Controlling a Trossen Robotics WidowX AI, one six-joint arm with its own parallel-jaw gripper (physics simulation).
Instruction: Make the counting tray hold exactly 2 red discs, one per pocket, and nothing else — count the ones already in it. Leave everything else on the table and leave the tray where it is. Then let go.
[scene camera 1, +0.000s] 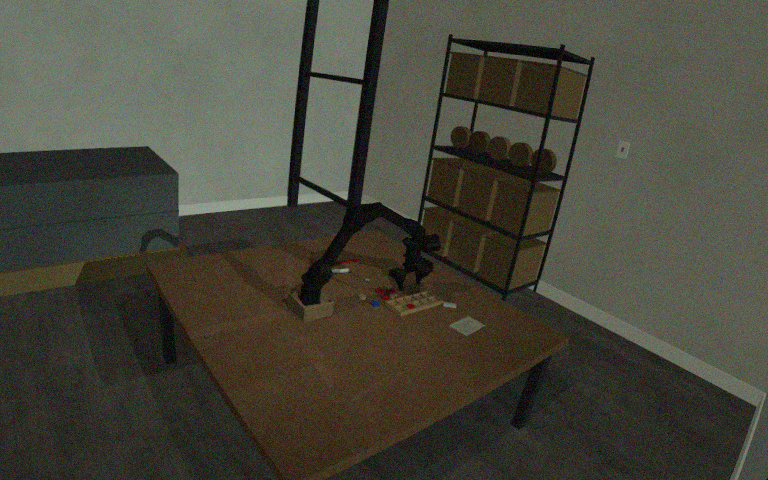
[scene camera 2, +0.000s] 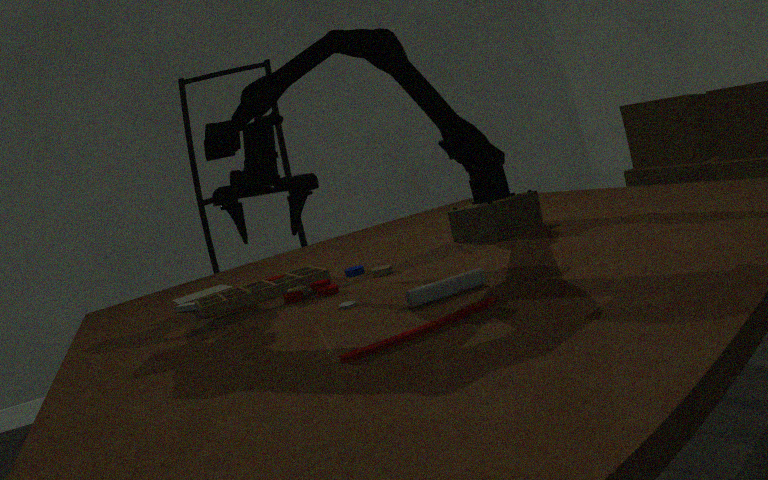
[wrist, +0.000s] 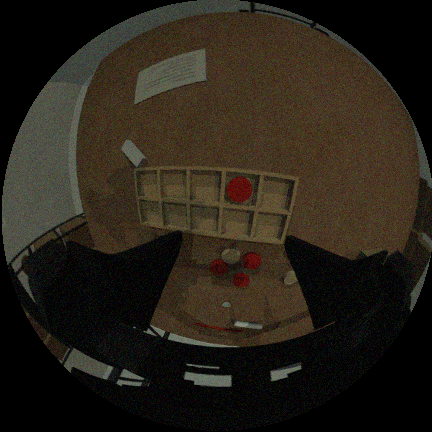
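Note:
The wooden counting tray (scene camera 1: 423, 309) (scene camera 2: 226, 305) (wrist: 222, 205) has two rows of pockets. One red disc (scene camera 1: 410, 306) (wrist: 239, 189) lies in its upper row in the wrist view, second pocket from the right. The other pockets look empty there. Three loose red discs (wrist: 218, 267) (wrist: 252, 260) (wrist: 241, 280) lie on the table beside the tray's lower long side in the wrist view. My gripper (scene camera 1: 409, 285) (scene camera 2: 270, 237) (wrist: 234, 238) is wide open and empty, above the tray and clear of it. Its fingers hide some table at both sides in the wrist view.
A tan disc (wrist: 231, 256) lies among the loose red ones, with another tan piece (wrist: 290, 278) to the right. Also there are a blue disc (scene camera 1: 374, 303) (scene camera 2: 354, 271), small white piece (scene camera 2: 347, 305), white cylinder (scene camera 2: 445, 288), red rod (scene camera 2: 419, 330), white block (wrist: 133, 152) and paper (wrist: 172, 75).

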